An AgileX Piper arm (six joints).
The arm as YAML. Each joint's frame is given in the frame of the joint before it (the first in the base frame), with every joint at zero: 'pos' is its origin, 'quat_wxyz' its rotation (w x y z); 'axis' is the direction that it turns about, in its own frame. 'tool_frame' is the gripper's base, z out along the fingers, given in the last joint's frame.
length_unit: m
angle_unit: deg
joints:
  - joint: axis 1
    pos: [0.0, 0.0, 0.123]
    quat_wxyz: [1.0, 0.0, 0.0, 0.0]
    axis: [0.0, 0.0, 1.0]
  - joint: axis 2
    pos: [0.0, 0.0, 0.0]
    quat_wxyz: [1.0, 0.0, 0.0, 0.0]
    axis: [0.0, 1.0, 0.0]
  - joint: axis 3
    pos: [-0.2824, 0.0, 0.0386]
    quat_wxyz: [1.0, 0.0, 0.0, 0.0]
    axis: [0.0, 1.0, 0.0]
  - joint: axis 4
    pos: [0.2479, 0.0, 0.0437]
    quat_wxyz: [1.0, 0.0, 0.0, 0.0]
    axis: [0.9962, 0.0, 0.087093]
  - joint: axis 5
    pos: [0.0, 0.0, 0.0]
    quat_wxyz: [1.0, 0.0, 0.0, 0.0]
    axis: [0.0, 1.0, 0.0]
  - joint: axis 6
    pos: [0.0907, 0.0, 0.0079]
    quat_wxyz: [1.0, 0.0, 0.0, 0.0]
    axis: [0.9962, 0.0, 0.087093]
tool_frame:
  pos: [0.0, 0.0, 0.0]
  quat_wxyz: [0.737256, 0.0, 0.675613, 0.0]
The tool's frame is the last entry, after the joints.
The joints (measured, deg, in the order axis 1, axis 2, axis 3, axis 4, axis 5, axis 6), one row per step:
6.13, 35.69, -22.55, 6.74, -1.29, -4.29
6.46, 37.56, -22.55, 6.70, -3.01, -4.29
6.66, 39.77, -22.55, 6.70, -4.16, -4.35
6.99, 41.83, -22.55, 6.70, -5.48, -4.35
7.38, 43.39, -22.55, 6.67, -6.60, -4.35
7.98, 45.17, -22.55, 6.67, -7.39, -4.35
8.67, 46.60, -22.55, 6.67, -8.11, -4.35
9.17, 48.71, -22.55, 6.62, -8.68, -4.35
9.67, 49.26, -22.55, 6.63, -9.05, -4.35
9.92, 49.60, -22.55, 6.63, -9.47, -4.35
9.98, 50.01, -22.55, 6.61, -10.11, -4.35
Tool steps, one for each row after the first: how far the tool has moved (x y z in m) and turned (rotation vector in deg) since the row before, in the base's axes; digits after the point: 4 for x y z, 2 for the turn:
0.0058, 0.0011, -0.0018, -0.09, 0.15, 0.14
0.0066, 0.0011, -0.0038, -0.21, 1.05, 0.08
0.0061, 0.0014, -0.0034, -0.12, 0.74, 0.18
0.0045, 0.0014, -0.0025, -0.12, 0.44, 0.27
0.0049, 0.0022, -0.0038, -0.16, 0.98, 0.51
0.0038, 0.0024, -0.0030, -0.13, 0.70, 0.61
0.0055, 0.0023, -0.0054, -0.31, 1.51, 0.46
0.0013, 0.0017, -0.0011, -0.04, 0.18, 0.46
0.0009, 0.0009, -0.0004, 0.00, -0.08, 0.21
0.0012, 0.0003, -0.0003, -0.01, -0.23, 0.00

